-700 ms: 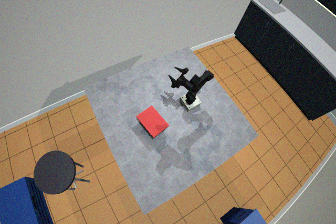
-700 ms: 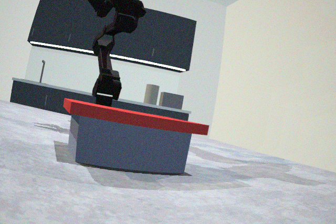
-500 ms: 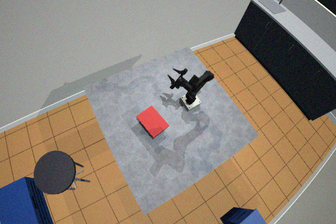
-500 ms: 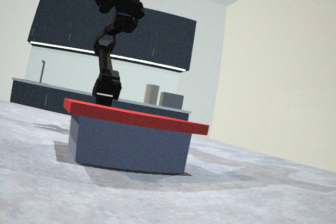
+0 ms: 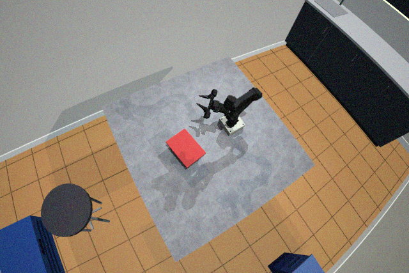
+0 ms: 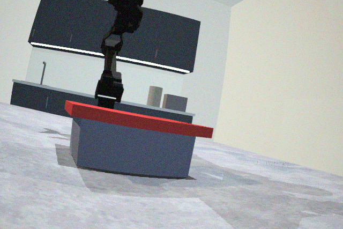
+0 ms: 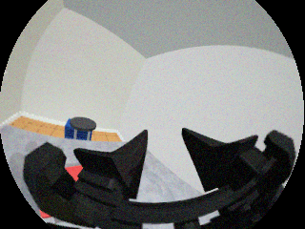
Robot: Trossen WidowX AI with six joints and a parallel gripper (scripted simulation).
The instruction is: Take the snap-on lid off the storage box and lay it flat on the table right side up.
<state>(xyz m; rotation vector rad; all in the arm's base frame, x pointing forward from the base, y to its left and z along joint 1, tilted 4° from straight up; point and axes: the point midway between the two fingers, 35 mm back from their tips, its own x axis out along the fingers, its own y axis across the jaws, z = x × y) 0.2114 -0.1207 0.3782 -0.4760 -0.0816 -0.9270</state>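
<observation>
The red lid lies 330 mm below my gripper tip, 160 mm ahead of it and 110 mm to the left of it. The rest, counted from my gripper tip: blue-grey storage box (380 mm below, 160 mm ahead, 110 mm to the left).
</observation>
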